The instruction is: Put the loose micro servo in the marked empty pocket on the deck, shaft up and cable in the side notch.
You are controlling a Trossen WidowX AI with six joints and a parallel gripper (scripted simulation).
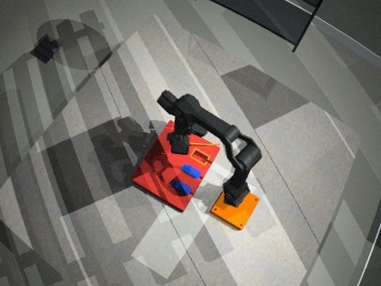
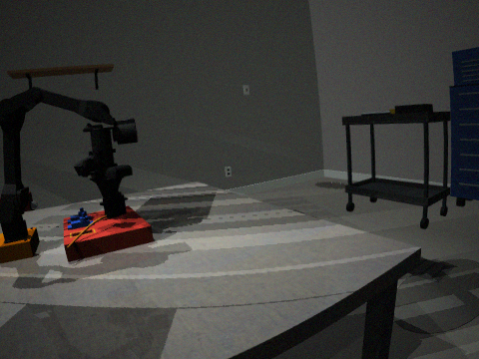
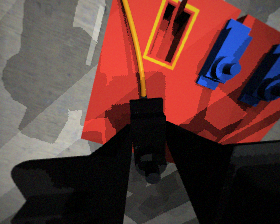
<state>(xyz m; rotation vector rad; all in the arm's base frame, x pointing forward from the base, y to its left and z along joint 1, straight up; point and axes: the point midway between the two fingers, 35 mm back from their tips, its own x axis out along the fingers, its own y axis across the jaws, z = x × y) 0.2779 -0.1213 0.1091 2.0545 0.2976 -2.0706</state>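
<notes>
Now: the red deck 10 cm below my gripper tip, 7 cm to the left of it and 2 cm ahead of it.
</notes>
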